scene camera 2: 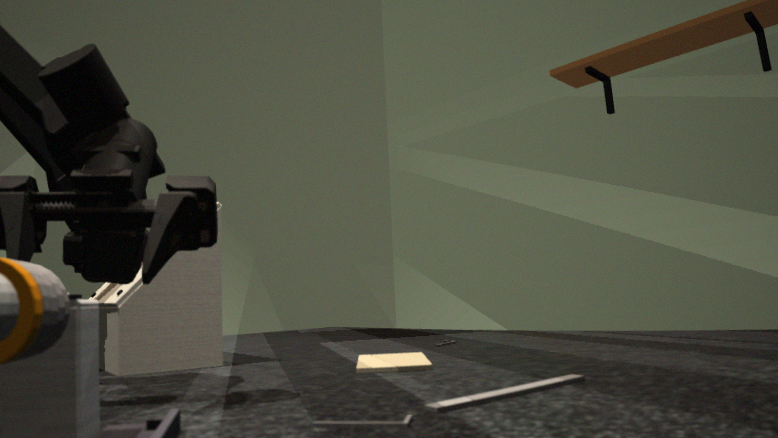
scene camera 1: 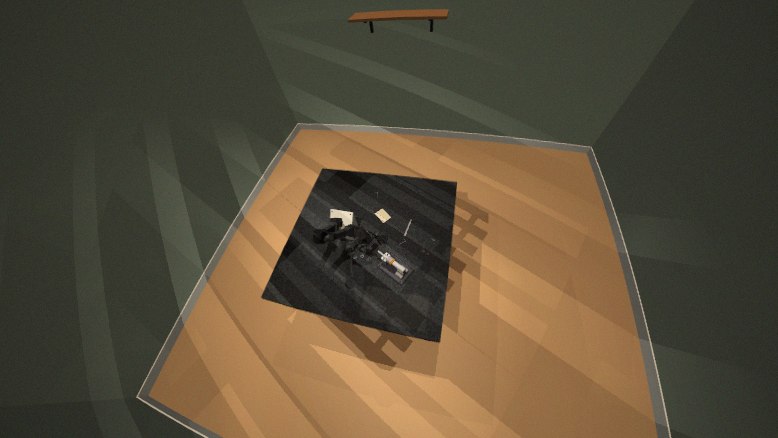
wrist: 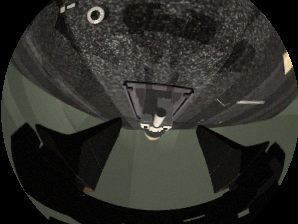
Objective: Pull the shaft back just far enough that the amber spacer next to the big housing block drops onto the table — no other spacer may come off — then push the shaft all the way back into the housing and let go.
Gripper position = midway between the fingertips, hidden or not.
Note:
The gripper (scene camera 2: 78, 281) is open, holding nothing. Also in view: a tan card (scene camera 2: 410, 361) and a grey block (scene camera 2: 61, 385).
The gripper is seen too in the wrist view (wrist: 161, 125).

